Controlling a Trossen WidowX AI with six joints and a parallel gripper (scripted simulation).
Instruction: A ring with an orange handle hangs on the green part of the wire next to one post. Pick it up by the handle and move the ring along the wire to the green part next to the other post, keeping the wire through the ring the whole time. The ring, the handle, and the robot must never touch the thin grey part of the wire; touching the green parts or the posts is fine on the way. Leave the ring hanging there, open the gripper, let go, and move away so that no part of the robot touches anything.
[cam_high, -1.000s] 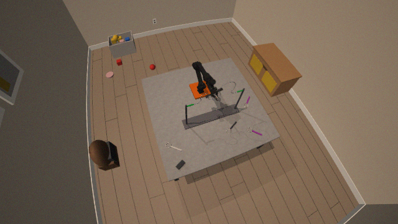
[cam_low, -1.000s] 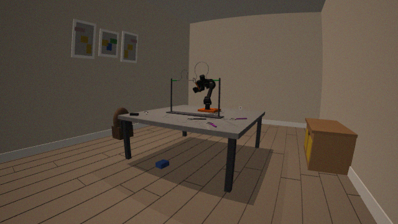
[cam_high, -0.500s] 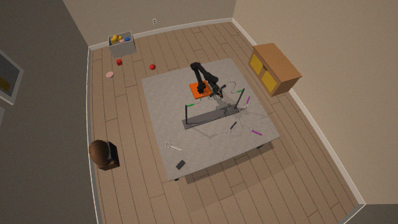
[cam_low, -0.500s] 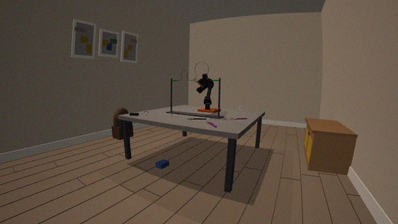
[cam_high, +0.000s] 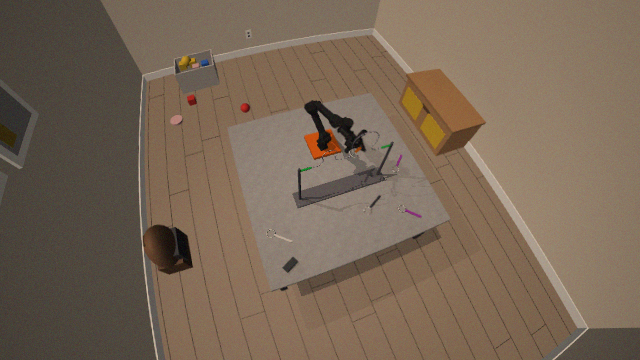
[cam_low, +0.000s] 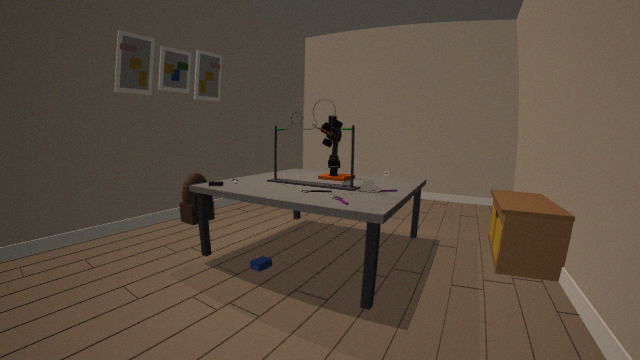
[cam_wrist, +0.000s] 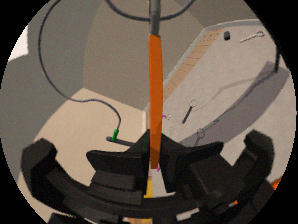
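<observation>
Right now my gripper tip is 8 cm to the left of the ring with orange handle and 4 cm below it. Round my gripper tip: dark block: 32 cm ahead, 69 cm to the right, 31 cm below.
</observation>
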